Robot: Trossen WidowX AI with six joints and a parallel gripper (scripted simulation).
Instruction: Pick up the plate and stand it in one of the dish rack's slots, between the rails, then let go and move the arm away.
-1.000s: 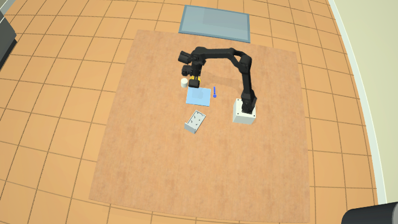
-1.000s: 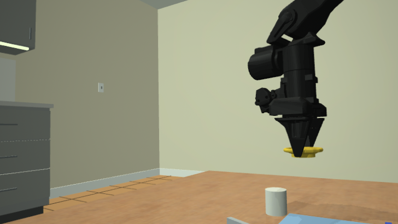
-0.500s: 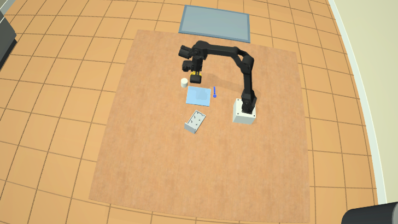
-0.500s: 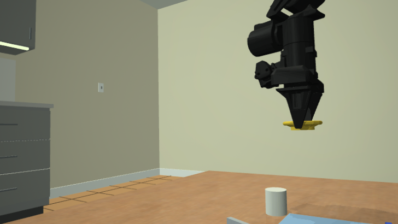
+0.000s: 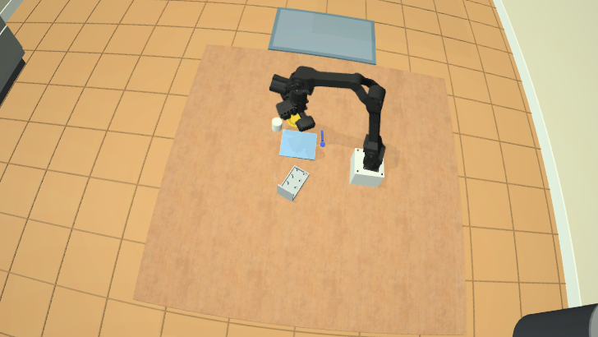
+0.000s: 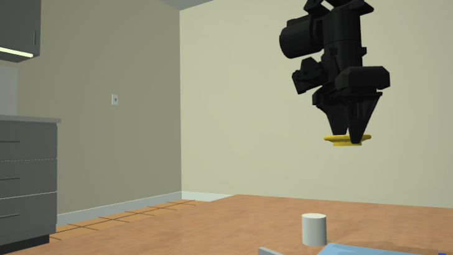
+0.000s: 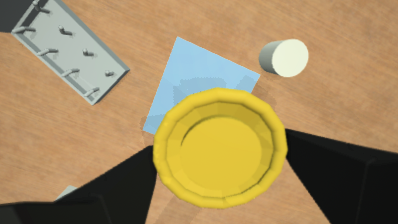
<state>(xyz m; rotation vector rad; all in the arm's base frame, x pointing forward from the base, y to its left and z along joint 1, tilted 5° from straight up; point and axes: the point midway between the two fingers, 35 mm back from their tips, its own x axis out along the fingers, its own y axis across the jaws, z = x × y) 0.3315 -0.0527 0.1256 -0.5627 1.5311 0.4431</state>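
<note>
Right now the grey dish rack is 40 mm behind my gripper tip, 180 mm to the left of it and 160 mm below it. The rest, counted from my gripper tip: light blue mat: 20 mm behind, 10 mm to the right, 180 mm below; yellow plate: 10 mm above; white cup: 90 mm ahead, 70 mm to the right, 160 mm below.
</note>
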